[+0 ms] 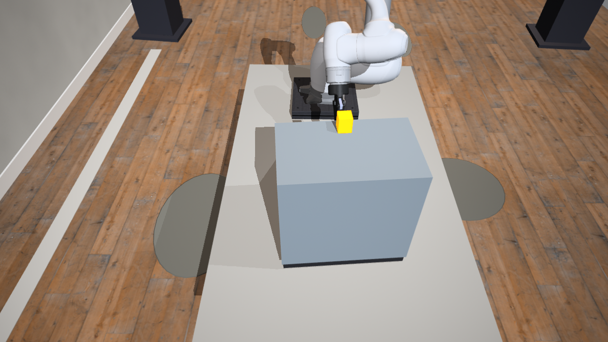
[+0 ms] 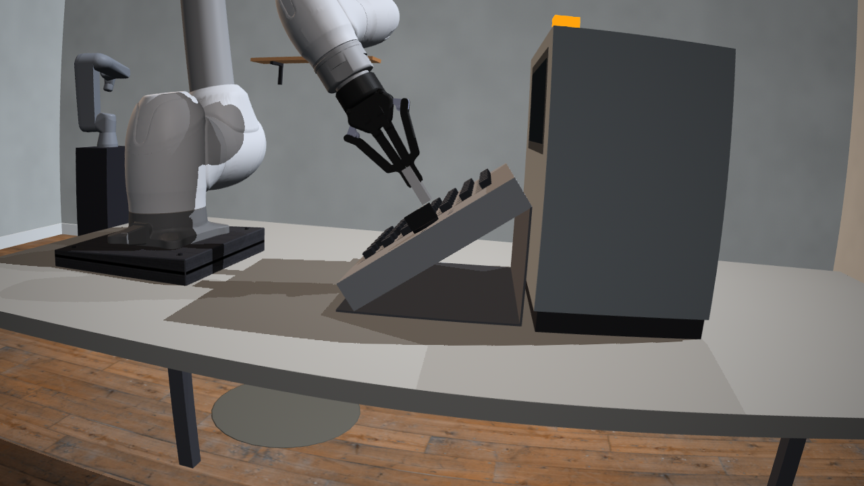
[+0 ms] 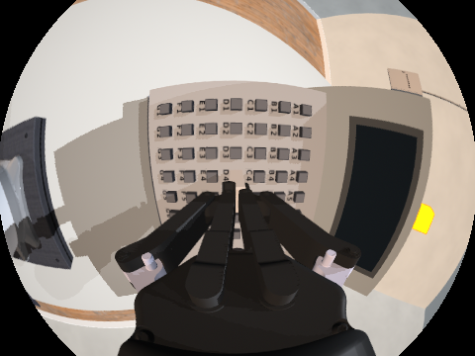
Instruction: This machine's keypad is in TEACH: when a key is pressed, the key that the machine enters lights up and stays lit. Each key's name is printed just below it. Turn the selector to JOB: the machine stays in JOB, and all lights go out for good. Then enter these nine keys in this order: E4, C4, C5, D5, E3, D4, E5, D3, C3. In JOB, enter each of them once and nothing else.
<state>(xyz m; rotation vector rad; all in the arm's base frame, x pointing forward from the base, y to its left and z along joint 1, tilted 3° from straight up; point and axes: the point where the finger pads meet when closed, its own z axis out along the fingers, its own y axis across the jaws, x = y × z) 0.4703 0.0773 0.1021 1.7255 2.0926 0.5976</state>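
Now: the key 60 mm below my hand, 30 mm to the left of it and 10 mm behind it. Round my hand: black selector knob 150 mm to the right, 60 mm ahead, 30 mm below; sloped keypad panel 80 mm below, 60 mm ahead, 40 mm to the right.
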